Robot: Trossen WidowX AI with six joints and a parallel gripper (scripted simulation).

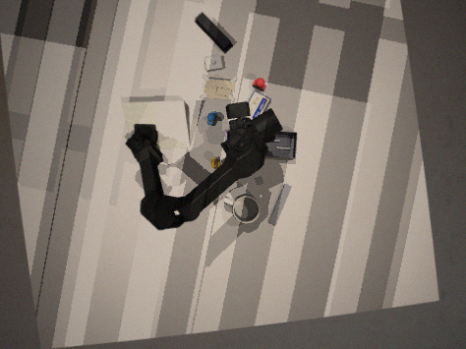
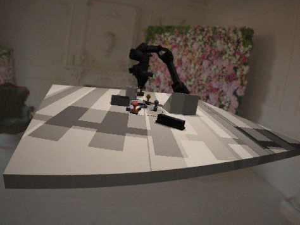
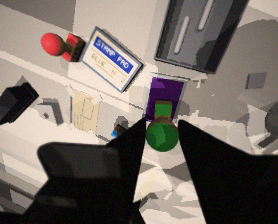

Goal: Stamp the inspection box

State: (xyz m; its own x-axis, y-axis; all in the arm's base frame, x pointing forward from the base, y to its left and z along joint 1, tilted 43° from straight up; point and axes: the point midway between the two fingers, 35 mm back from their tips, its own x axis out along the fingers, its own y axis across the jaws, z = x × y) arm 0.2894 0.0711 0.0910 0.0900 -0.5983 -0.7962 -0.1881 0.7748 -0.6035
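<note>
Right now my gripper tip is 110 mm above the purple ink pad and 10 mm past it. Also, from my gripper tip: stamp pad tin: 100 mm to the left, 100 mm below, 40 mm ahead; green-knobbed stamp: 20 mm below, 10 mm behind; yellow stamp: 90 mm below, 80 mm to the right, 80 mm behind.
</note>
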